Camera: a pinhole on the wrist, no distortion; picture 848 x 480 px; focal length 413.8 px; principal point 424.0 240.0 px. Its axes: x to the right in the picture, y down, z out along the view. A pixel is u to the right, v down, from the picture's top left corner.
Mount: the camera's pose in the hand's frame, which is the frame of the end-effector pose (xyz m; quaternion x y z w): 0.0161 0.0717 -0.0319 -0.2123 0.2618 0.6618 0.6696
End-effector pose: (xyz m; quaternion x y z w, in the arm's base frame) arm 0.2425 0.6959 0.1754 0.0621 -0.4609 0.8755 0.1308
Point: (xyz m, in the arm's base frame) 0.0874 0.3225 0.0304
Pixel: 489 230
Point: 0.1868 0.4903 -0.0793
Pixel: 759 380
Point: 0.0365 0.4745 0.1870
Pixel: 310 23
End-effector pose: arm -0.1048 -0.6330 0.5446 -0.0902 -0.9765 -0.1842 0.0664
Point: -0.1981 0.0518 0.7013
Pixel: 720 97
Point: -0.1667 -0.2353 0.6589
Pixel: 721 77
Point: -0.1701 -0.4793 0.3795
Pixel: 86 179
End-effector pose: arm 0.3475 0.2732 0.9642 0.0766 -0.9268 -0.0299 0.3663
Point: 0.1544 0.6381 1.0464
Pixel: 682 96
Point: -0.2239 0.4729 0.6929
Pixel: 238 146
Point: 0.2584 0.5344 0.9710
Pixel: 633 245
